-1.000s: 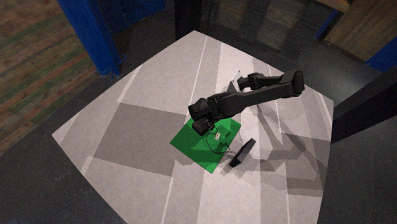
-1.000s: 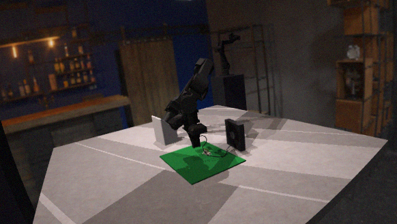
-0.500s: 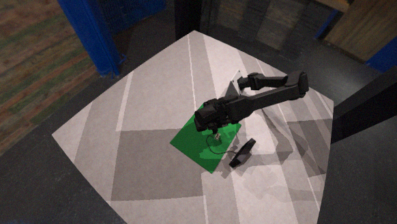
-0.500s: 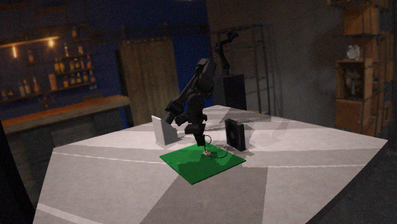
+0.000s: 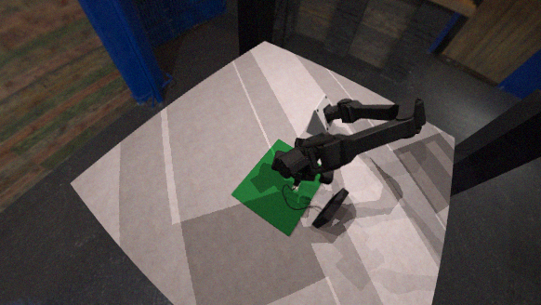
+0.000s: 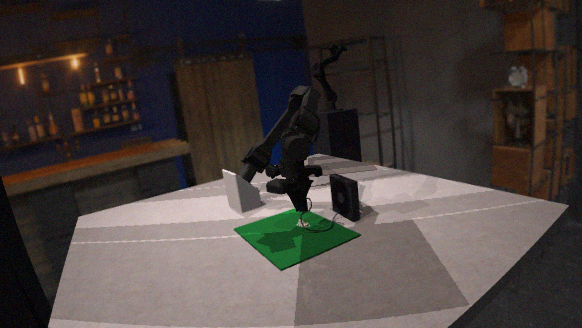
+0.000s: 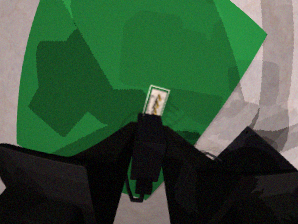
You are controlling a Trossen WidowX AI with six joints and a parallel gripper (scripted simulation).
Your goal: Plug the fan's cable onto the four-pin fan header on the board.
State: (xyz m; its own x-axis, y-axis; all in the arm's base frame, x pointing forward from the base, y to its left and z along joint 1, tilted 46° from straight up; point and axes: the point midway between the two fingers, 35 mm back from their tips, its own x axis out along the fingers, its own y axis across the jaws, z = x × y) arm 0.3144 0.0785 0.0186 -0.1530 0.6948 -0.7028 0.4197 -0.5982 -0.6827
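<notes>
The white four-pin header is 6 cm below my gripper tip and 1 cm to the left of it. The rest, counted from my gripper tip: black fan: 14 cm to the left, 1 cm below, 1 cm ahead; black plug: 1 cm ahead, 1 cm above; green board: 8 cm below, 4 cm to the right, 2 cm ahead.
</notes>
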